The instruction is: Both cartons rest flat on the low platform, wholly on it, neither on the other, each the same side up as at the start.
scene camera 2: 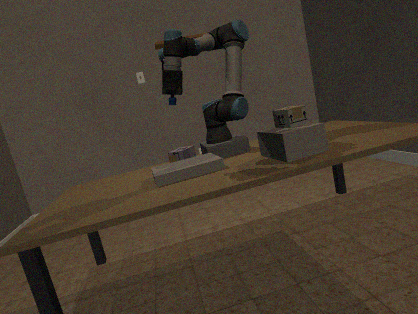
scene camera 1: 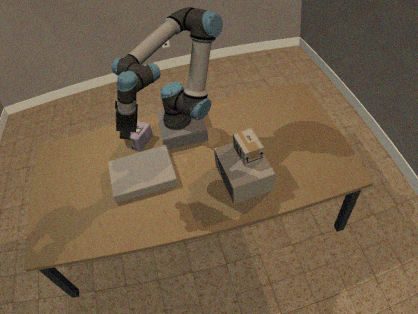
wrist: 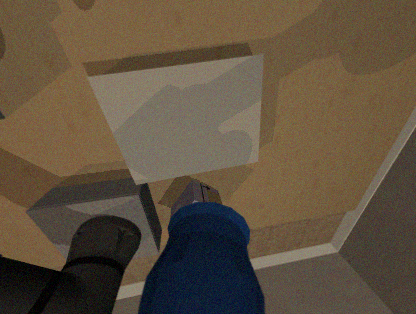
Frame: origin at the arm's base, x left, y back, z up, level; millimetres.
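Where they show: hand at its tool point: (scene camera 2: pixel 172 104) (wrist: pixel 208 235); arm's base at its link origin: (scene camera 2: pixel 219 140) (scene camera 1: pixel 177 119) (wrist: pixel 110 236).
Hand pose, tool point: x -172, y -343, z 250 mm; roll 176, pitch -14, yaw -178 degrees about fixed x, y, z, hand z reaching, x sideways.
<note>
Things, the pixels of their top centre, and the offset from my tool point. Level surfaces: height alone.
- lilac carton at its top centre: (wrist: pixel 197 222) (scene camera 1: pixel 136 129) (scene camera 2: pixel 180 149) dy +291, dx -51, dz -244 mm
- low platform at its top centre: (wrist: pixel 191 128) (scene camera 2: pixel 184 163) (scene camera 1: pixel 140 169) dy +41, dx -13, dz -284 mm
- tan carton at its top centre: (scene camera 1: pixel 248 140) (scene camera 2: pixel 288 107) dy +22, dx +514, dz -128 mm
- taller grey block at its top centre: (scene camera 1: pixel 243 160) (scene camera 2: pixel 288 127) dy -22, dx +489, dz -212 mm
- table at its surface level: dz -332 mm
The lilac carton (scene camera 1: pixel 143 136) (scene camera 2: pixel 183 153) (wrist: pixel 188 198) stands on the table just behind the low platform (scene camera 1: pixel 142 175) (scene camera 2: pixel 187 170) (wrist: pixel 185 130), apart from it. In the wrist view the suction cup hides most of this carton. The tan carton (scene camera 1: pixel 248 145) (scene camera 2: pixel 290 117) rests flat on the taller grey block, with arrow marks on its sides. The low platform is a wide, flat grey slab with no carton on it. My gripper, a blue suction cup (scene camera 2: pixel 172 101) (wrist: pixel 209 220), points down, open and empty, well above the lilac carton. In scene camera 1 the cup is hard to make out.
The taller grey block (scene camera 1: pixel 251 183) (scene camera 2: pixel 306 142) stands on the table (scene camera 1: pixel 90 220) (scene camera 2: pixel 110 200) to the right of the low platform. The arm's grey base block (scene camera 1: pixel 194 138) (scene camera 2: pixel 236 147) (wrist: pixel 55 220) is right beside the lilac carton. A wall is behind the table.
</note>
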